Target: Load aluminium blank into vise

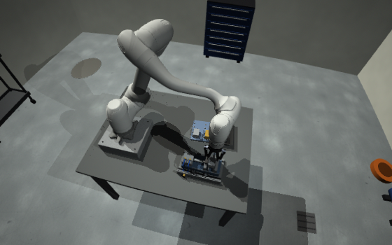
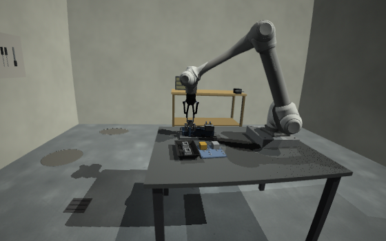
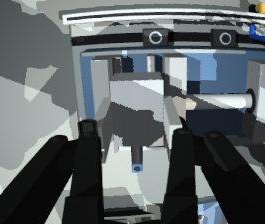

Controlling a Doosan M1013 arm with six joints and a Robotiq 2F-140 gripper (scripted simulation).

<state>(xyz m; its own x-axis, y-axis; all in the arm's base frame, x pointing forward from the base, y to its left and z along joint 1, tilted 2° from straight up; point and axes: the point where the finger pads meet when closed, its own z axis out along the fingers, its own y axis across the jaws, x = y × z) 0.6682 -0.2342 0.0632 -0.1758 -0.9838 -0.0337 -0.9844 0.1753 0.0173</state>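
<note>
Now: the piston rod 80 mm behind my hand, 70 mm below it and 20 mm to the left of it. From my hand the other things lie so: brass blank 280 mm to the left, 130 mm below, 30 mm behind; aluminium blank 40 mm below; vise 110 mm below, 60 mm behind, 20 mm to the left.
</note>
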